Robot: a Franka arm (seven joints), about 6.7 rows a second.
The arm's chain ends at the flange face. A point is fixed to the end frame.
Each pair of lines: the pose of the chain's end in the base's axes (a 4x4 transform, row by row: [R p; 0 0 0 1], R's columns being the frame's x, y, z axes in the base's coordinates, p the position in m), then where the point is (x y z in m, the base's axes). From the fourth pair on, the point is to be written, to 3 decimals.
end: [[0.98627, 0.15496, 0.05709, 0.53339], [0.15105, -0.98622, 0.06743, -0.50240], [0.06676, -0.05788, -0.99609, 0.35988], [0, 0, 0, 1]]
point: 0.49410 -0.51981 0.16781
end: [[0.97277, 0.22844, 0.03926, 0.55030], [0.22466, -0.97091, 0.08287, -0.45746], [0.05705, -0.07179, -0.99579, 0.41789], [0, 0, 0, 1]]
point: 0.51002 -0.47562 0.22610
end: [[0.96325, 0.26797, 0.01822, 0.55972], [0.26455, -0.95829, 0.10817, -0.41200], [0.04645, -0.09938, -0.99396, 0.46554], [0, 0, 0, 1]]
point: 0.51688 -0.42729 0.27405
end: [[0.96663, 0.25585, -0.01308, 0.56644], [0.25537, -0.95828, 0.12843, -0.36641], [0.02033, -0.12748, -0.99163, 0.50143], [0, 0, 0, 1]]
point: 0.517 -0.377 0.311
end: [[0.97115, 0.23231, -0.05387, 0.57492], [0.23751, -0.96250, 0.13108, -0.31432], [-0.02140, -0.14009, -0.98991, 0.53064], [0, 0, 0, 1]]
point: 0.517 -0.324 0.343
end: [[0.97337, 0.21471, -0.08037, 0.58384], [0.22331, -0.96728, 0.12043, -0.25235], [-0.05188, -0.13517, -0.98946, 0.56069], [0, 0, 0, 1]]
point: 0.521 -0.263 0.375
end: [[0.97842, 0.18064, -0.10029, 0.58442], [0.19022, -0.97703, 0.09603, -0.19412], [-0.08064, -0.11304, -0.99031, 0.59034], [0, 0, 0, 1]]
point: 0.517 -0.208 0.406
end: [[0.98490, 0.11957, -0.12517, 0.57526], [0.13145, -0.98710, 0.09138, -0.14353], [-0.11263, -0.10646, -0.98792, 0.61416], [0, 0, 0, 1]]
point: 0.501 -0.155 0.432
